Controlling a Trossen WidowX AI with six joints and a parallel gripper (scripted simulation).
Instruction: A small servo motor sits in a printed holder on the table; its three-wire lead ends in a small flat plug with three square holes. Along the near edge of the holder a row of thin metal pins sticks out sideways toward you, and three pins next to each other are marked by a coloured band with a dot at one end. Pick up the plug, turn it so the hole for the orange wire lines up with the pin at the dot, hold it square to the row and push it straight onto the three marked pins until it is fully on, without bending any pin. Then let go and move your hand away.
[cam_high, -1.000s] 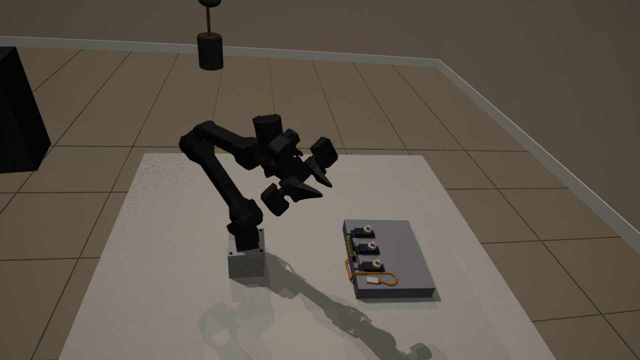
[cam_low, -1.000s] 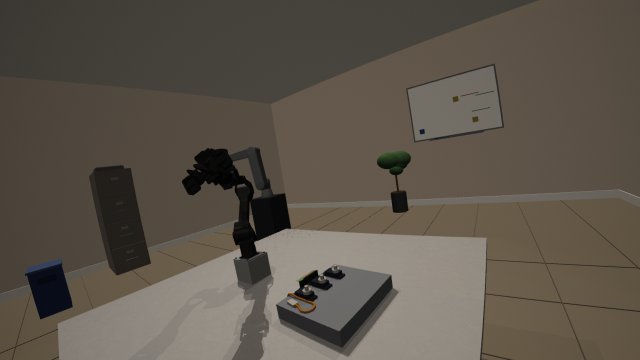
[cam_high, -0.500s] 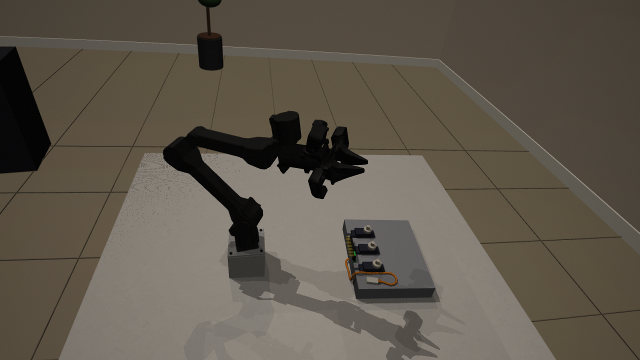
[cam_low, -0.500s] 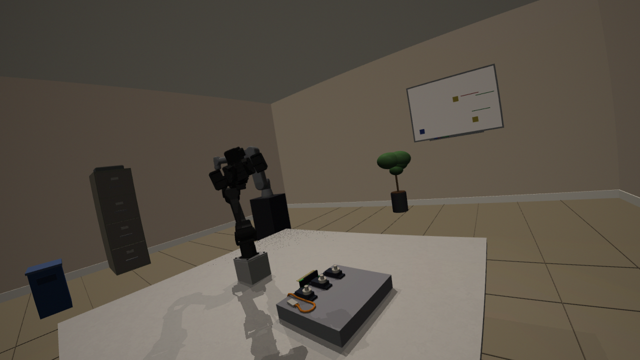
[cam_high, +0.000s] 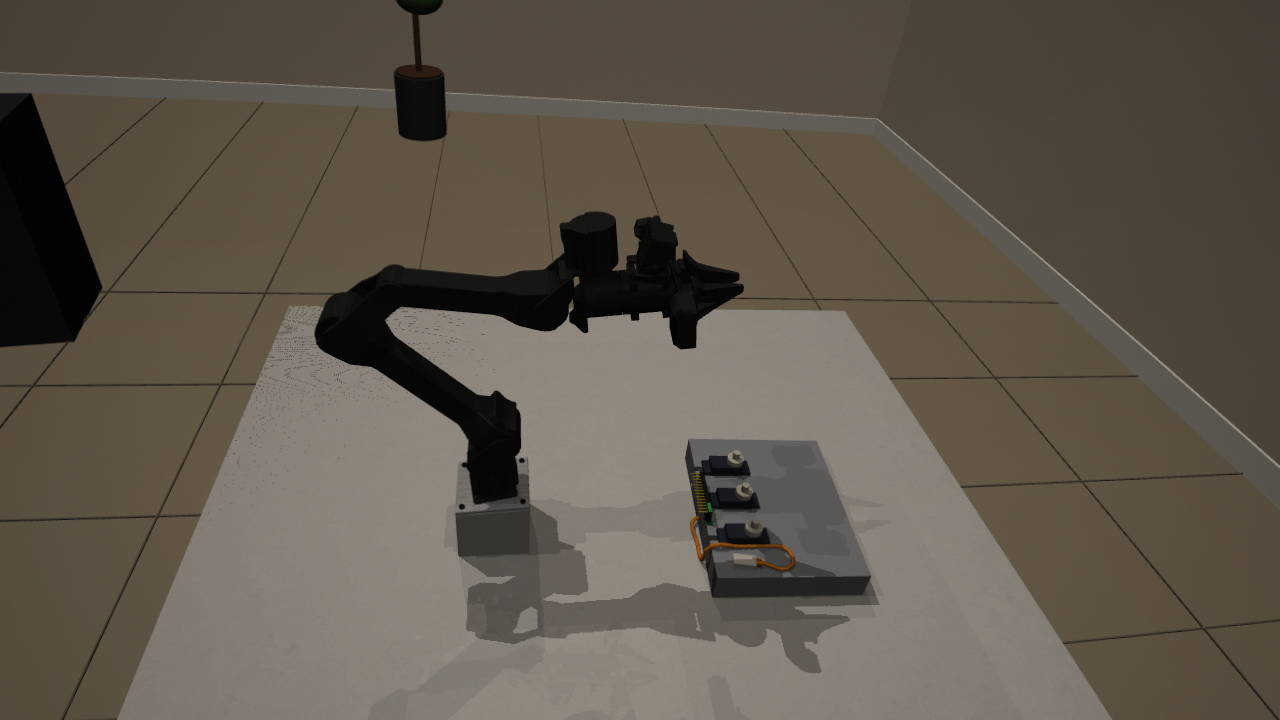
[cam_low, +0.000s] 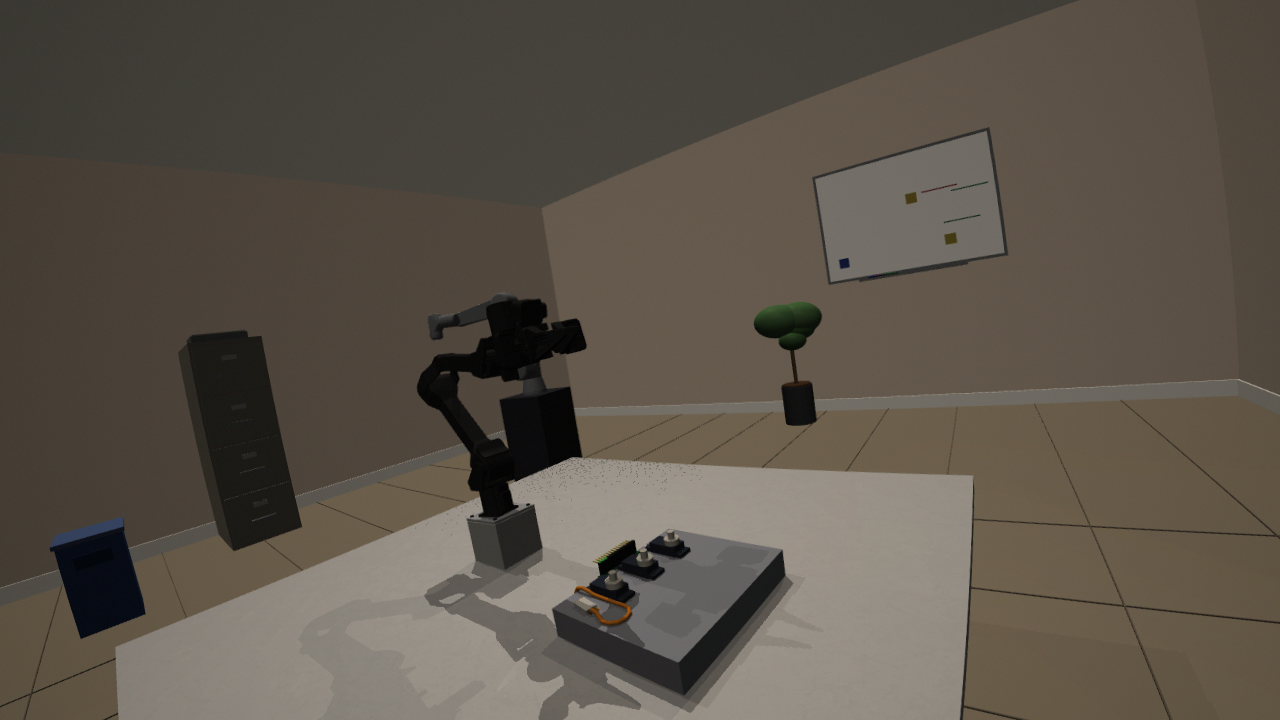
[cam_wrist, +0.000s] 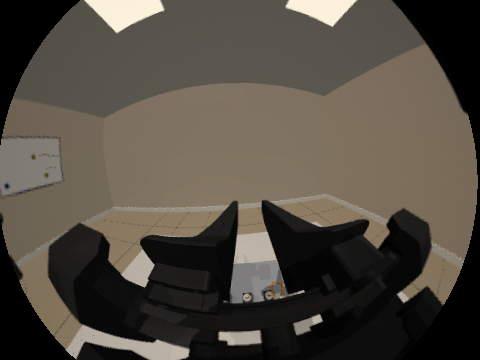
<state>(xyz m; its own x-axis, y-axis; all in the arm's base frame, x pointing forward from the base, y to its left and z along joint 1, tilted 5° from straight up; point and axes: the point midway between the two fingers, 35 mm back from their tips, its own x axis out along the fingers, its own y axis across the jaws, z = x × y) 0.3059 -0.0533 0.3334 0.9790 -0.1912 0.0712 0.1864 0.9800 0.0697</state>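
The green mark lies 1 cm ahead of my gripper tip, 4 cm to the right of it and 39 cm below it. Round my gripper tip: grey holder (17 cm ahead, 3 cm to the right, 44 cm below); pin row (2 cm ahead, 40 cm below).
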